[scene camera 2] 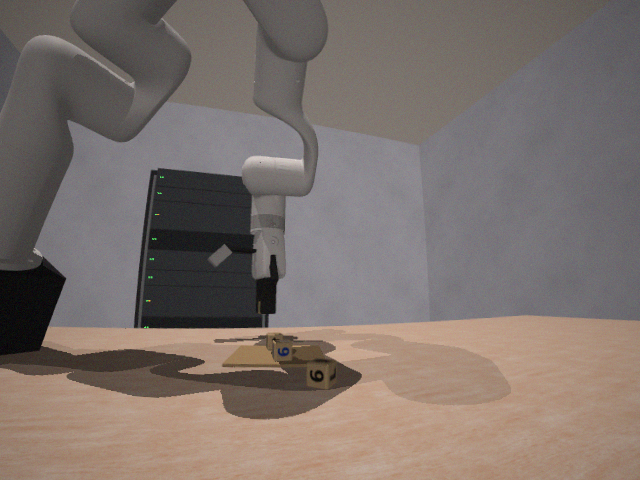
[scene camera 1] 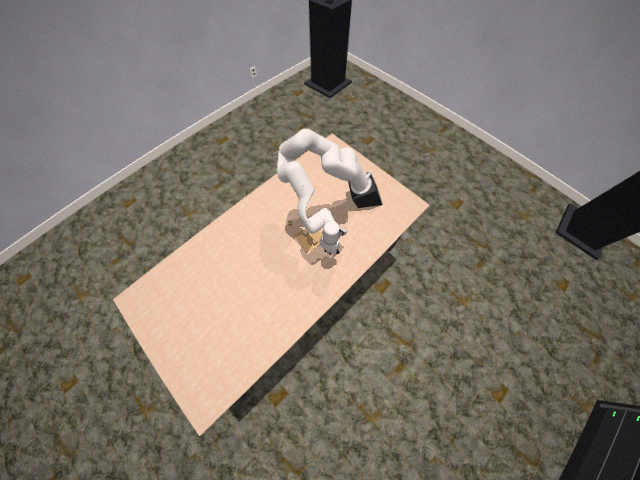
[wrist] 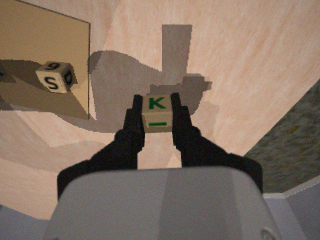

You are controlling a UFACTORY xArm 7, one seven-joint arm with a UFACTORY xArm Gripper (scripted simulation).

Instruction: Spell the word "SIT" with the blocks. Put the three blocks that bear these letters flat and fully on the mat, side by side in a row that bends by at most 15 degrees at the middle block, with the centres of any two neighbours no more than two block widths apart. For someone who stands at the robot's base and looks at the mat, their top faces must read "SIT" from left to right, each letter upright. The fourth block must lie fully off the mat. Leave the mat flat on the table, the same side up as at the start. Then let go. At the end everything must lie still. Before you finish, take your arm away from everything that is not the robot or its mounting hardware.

I see my gripper (wrist: pixel 157 105), a tan mat (scene camera 2: pixel 246 355) and a wooden block (wrist: pixel 157 115).
